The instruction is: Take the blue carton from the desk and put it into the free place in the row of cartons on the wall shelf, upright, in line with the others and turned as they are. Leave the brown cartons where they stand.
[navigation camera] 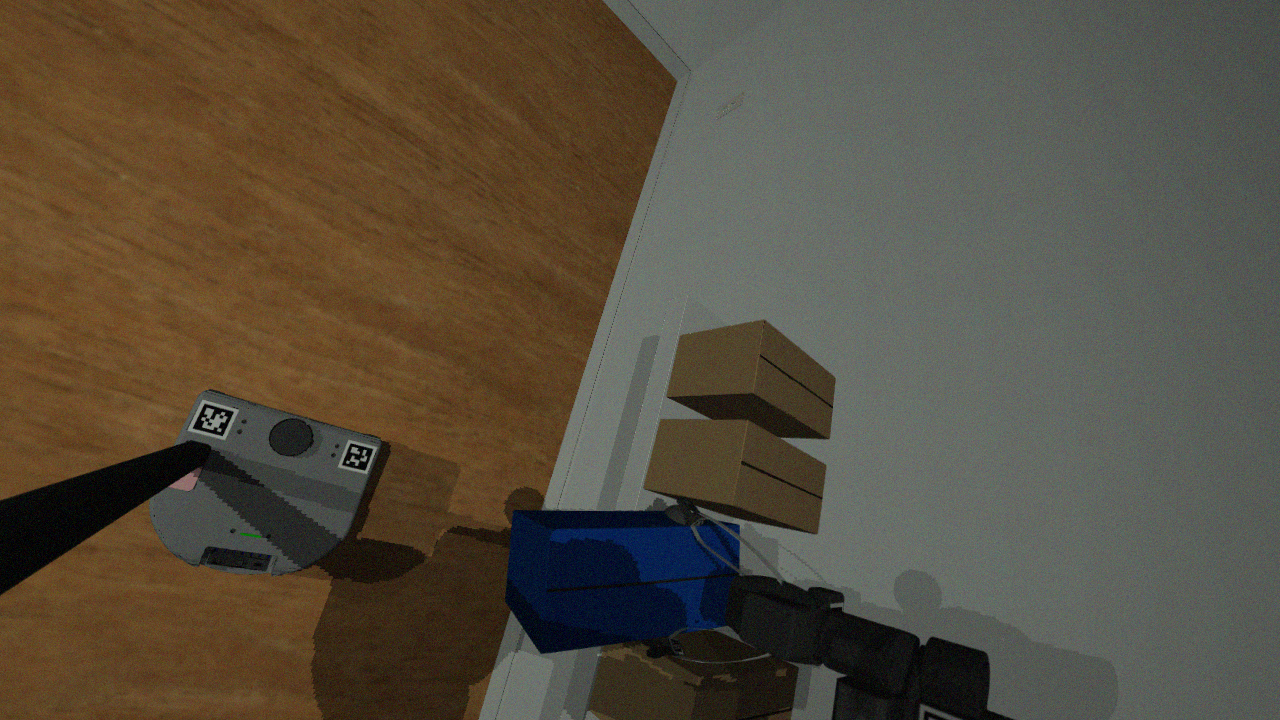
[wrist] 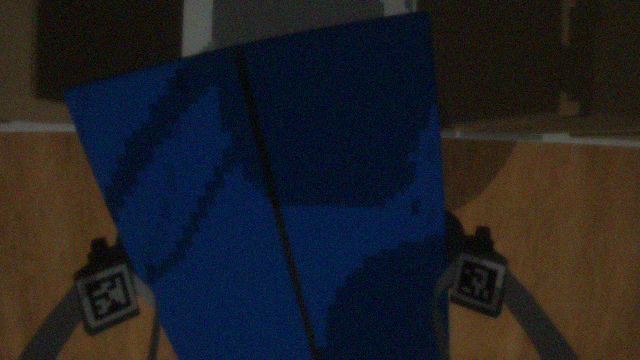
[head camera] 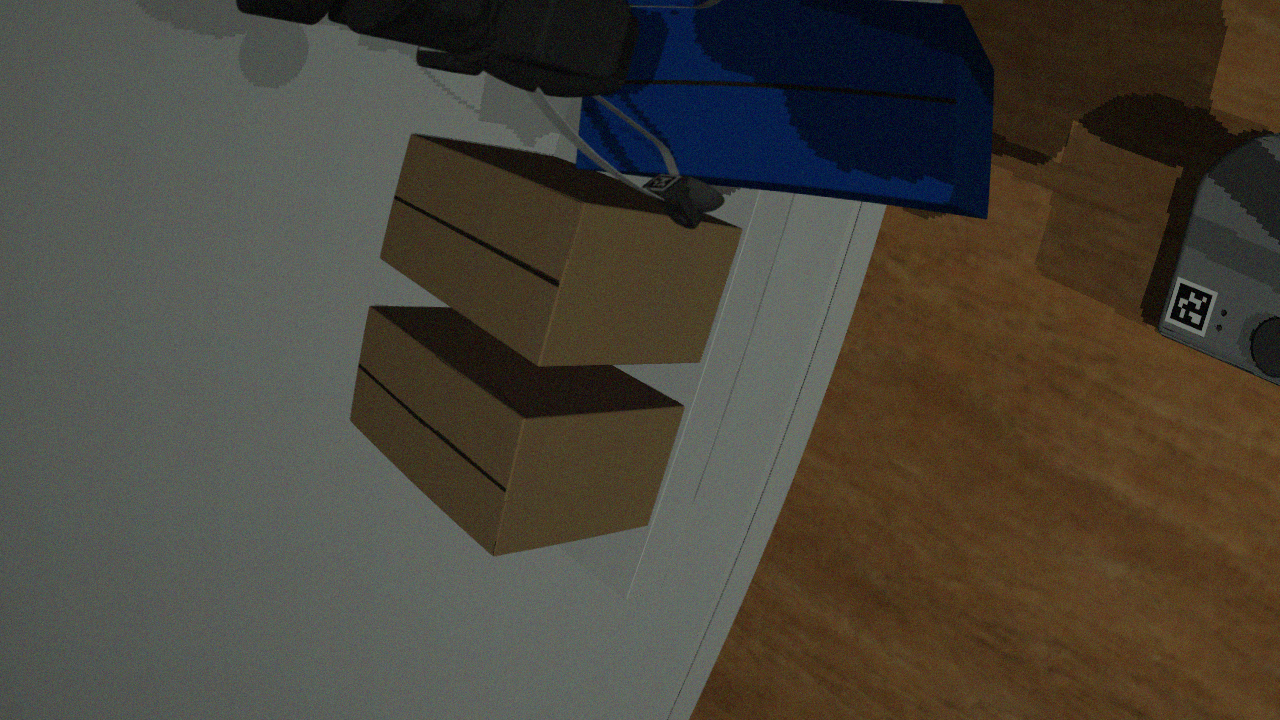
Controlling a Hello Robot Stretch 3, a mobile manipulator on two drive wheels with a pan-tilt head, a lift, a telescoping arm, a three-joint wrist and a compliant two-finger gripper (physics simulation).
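Note:
The blue carton is between the fingers of my gripper, which is shut on it at its two sides. It is at the gap in the row and sticks out past the shelf's front edge over the floor. In the wrist view it looks slightly turned. One finger overlaps the near brown carton in the head view; touching cannot be told. Another brown carton stands beyond it. On the gap's other side is a brown carton. The carton's underside is hidden.
The wall shelf runs along the grey wall. My dark wrist reaches along the wall side. My base stands on the wooden floor. The desk does not show.

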